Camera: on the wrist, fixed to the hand. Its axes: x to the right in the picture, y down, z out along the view.
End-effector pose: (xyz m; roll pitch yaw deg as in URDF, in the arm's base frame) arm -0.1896 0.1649 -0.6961 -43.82 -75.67 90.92
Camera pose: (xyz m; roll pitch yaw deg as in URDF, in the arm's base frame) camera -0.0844 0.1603 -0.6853 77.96 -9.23 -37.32
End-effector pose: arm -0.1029 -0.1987 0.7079 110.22 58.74 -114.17
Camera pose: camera -0.0033 -0.1980 0.6723 -105.18 28.32 37.29
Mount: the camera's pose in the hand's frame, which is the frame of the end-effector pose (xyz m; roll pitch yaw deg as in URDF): 0.0089 -0.0819 -0.0664 -0.81 4.65 -89.76
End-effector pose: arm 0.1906 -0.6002 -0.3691 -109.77 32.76 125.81
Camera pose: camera 0.1829 -0.5301 -0.2902 -112.77 -54.05 152.19
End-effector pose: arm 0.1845 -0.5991 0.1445 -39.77 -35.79 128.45
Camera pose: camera 0.2631 -0.5285 0.1508 40.47 -27.98 16.29
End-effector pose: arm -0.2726 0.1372 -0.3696 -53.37 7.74 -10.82
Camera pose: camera -0.2797 0.0345 -0.3449 -12.73 -48.08 -91.75
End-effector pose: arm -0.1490 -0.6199 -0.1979 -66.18 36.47 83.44
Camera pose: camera -0.0517 -0.5951 -0.1645 -58.14 -44.78 41.25
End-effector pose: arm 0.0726 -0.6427 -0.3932 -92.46 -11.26 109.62
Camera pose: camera 0.1344 -0.6290 -0.3084 78.08 -78.77 -59.07
